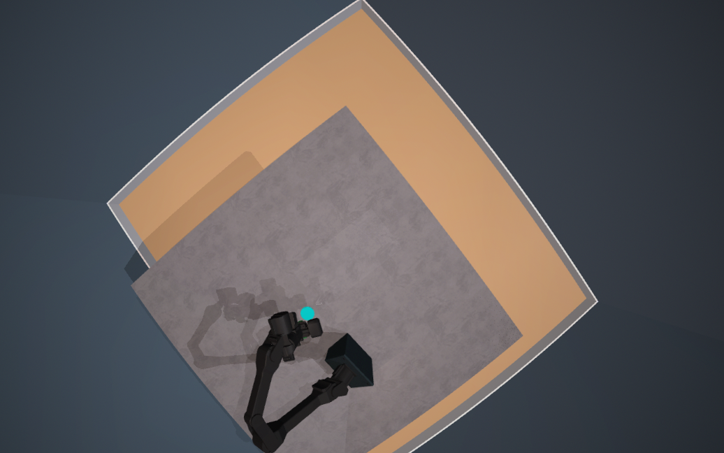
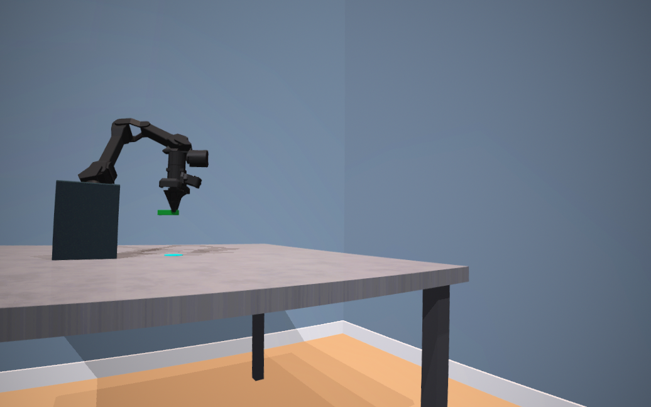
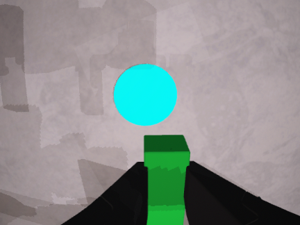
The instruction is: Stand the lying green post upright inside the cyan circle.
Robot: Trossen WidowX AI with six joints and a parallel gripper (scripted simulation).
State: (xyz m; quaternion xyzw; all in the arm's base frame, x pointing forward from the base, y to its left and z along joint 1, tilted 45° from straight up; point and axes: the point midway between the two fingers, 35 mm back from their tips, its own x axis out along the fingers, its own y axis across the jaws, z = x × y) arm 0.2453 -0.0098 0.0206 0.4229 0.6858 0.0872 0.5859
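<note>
The cyan circle is 14 cm below my gripper tip. Also, from my gripper tip: green post 2 cm behind, 1 cm to the left.
</note>
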